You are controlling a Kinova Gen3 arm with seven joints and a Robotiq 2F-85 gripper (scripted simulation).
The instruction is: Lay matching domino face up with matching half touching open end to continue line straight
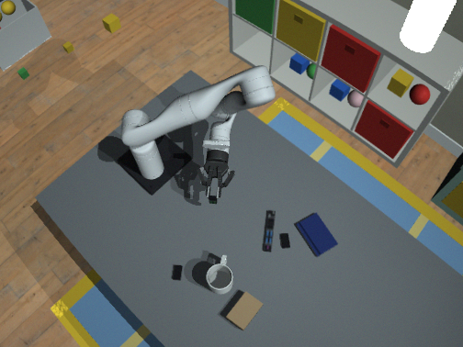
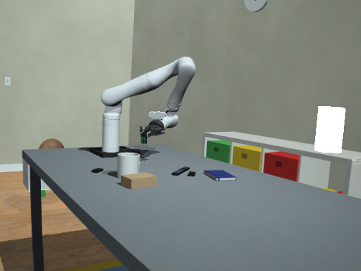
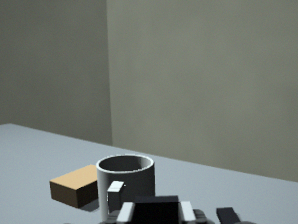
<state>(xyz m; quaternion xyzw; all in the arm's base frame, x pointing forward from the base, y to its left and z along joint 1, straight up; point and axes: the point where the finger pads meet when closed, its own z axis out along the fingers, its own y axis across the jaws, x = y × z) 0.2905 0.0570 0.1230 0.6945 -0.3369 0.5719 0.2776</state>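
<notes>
The dark domino lies 1 cm ahead of my hand, 1 cm to the right of it and 2 cm below it. Also, from my hand: white mug (20 cm ahead, 18 cm to the right, 10 cm below); then cardboard box (33 cm ahead, 20 cm to the right, 13 cm below).
</notes>
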